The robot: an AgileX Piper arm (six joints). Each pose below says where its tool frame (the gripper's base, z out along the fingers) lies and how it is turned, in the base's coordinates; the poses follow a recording.
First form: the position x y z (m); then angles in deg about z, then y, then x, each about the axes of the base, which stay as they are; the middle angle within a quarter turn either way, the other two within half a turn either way.
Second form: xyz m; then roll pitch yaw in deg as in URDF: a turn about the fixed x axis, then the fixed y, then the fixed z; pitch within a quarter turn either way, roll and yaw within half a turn. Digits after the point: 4 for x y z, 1 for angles.
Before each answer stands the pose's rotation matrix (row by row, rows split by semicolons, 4 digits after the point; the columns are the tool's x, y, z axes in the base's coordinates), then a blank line. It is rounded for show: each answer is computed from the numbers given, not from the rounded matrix.
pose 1, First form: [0.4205 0.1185 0.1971 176.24 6.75 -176.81]
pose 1, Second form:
-0.9909 -0.0651 0.1175; -0.0589 0.9967 0.0553; -0.1208 0.0478 -0.9915

[0.4205 0.1185 0.1971 177.2 6.9 -176.6]
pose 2, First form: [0.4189 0.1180 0.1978 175.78 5.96 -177.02]
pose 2, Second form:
-0.9919 -0.0732 0.1038; -0.0681 0.9963 0.0517; -0.1072 0.0442 -0.9932

[0.4189 0.1180 0.1978 177.5 6.2 -176.1]
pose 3, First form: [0.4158 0.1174 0.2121 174.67 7.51 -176.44]
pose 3, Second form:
-0.9871 -0.0921 0.1307; -0.0846 0.9945 0.0616; -0.1357 0.0497 -0.9895

[0.4158 0.1174 0.2121 177.1 7.8 -175.1]
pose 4, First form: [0.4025 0.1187 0.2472 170.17 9.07 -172.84]
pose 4, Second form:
-0.9730 -0.1686 0.1576; -0.1500 0.9810 0.1231; -0.1754 0.0961 -0.9798

[0.4025 0.1187 0.2472 174.4 10.1 -171.2]
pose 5, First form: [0.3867 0.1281 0.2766 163.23 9.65 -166.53]
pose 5, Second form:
-0.9439 -0.2844 0.1676; -0.2432 0.9424 0.2296; -0.2233 0.1760 -0.9587

[0.3867 0.1281 0.2766 169.6 12.9 -165.6]
